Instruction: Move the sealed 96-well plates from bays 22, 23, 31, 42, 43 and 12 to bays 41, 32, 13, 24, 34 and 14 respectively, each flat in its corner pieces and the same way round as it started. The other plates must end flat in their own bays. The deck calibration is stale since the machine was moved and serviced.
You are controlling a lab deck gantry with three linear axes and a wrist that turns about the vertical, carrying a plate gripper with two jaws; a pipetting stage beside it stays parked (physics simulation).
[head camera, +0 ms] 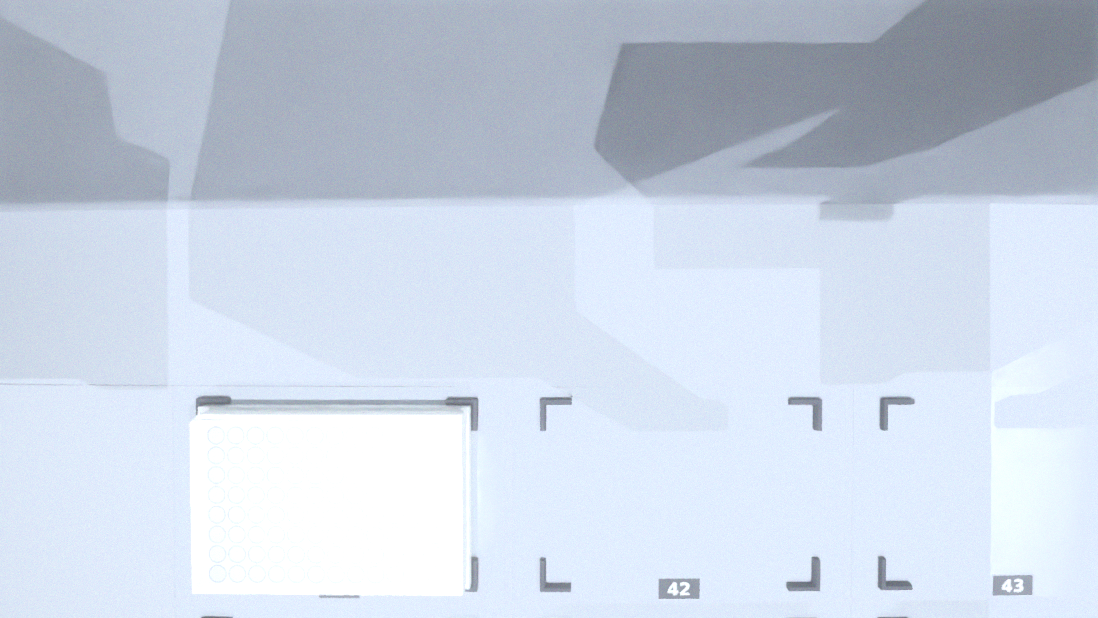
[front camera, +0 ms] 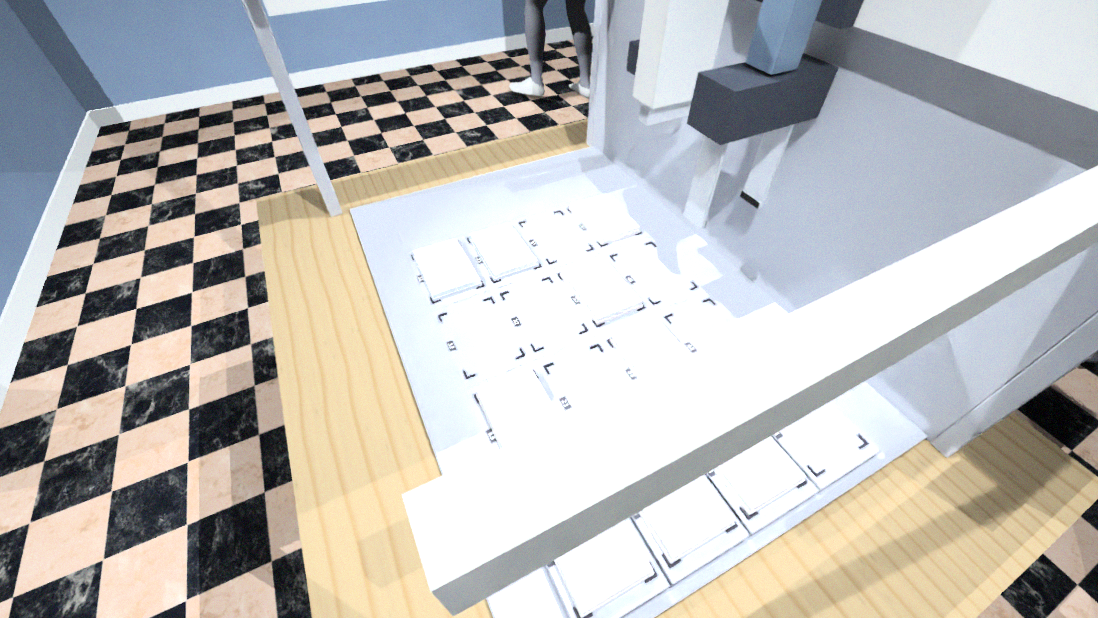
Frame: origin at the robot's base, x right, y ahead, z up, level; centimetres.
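Seen in the pictures: gripper, fingertip midpoint: [front camera: 723,211]; robot's base, link origin: [front camera: 413,255].
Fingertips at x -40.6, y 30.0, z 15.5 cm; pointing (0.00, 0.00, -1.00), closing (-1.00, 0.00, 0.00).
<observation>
Pixels of each thing's middle, then the offset from my fingertips to it. "spot": a spot on its surface instead.
- white sealed plate, body centre: [head camera: 332,499] [front camera: 603,217] dx +4.4, dy -23.1, dz -14.8 cm
- bay 41, surface spot: [front camera: 613,218] spot: dx +3.4, dy -21.4, dz -14.1 cm
- bay 32, surface spot: [front camera: 610,297] spot: dx +15.3, dy -3.6, dz -14.0 cm
- bay 33, surface spot: [front camera: 651,349] spot: dx +15.7, dy +8.0, dz -14.1 cm
- bay 13, surface spot: [front camera: 513,403] spot: dx +37.2, dy +7.1, dz -14.0 cm
- bay 14, surface spot: [front camera: 603,568] spot: dx +37.3, dy +29.5, dz -12.6 cm
- bay 24, surface spot: [front camera: 686,522] spot: dx +27.0, dy +29.8, dz -12.6 cm
- bay 34, surface spot: [front camera: 759,477] spot: dx +16.4, dy +29.8, dz -12.6 cm
- bay 11, surface spot: [front camera: 447,268] spot: dx +36.5, dy -22.3, dz -14.1 cm
- bay 21, surface spot: [front camera: 504,251] spot: dx +26.0, dy -21.9, dz -14.0 cm
In the head view, a white sealed plate [head camera: 330,502] lies in bay 41; bay 42 shows four bare corner pieces, and bay 43's left corner pieces are bare. In the front view, the plate in bay 41 [front camera: 613,218] is partly washed out. Overexposed plates appear in bay 32 [front camera: 610,297], bay 33 [front camera: 651,349] and bay 13 [front camera: 513,403]. Plates also lie in bay 14 [front camera: 603,568], bay 24 [front camera: 686,522] and bay 34 [front camera: 759,477]. Bays 12, 22, 23 and 31 show bare corner pieces. My gripper [front camera: 723,211] is open and empty, raised near the deck's back panel.
Other plates lie in bay 11 [front camera: 447,268] and bay 21 [front camera: 504,251]. A thick white rail [front camera: 614,491] crosses the front view and hides part of the deck. The parked pipetting stage [front camera: 680,53] hangs beside the gripper. A grey post [front camera: 295,115] stands at the deck's far left.
</observation>
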